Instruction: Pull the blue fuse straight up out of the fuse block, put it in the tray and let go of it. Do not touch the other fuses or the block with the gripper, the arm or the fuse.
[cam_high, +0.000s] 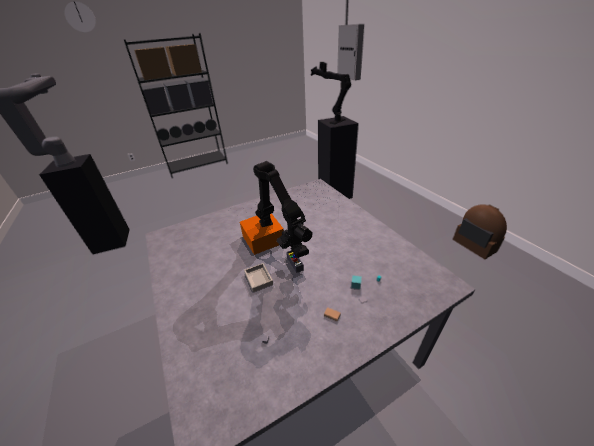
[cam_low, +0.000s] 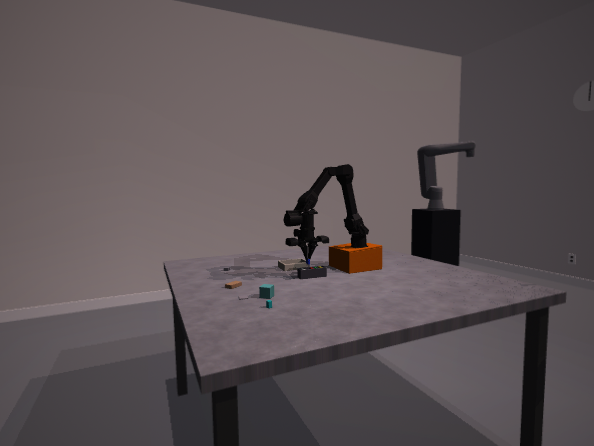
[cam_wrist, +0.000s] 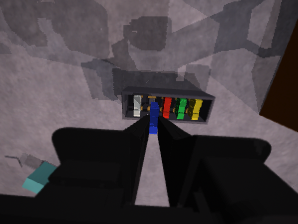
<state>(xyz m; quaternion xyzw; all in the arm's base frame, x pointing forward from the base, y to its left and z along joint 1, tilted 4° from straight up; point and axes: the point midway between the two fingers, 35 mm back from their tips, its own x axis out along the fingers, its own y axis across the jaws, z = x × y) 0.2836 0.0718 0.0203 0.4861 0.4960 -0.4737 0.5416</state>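
Now: the beige tray 20 cm to the right of my gripper tip, 7 cm below it and 1 cm ahead of it. The rest, counted from my gripper tip: blue fuse (1 cm below); then orange-brown block (33 cm ahead, 7 cm below, 4 cm to the left); then teal cube (23 cm ahead, 21 cm to the left, 6 cm below).
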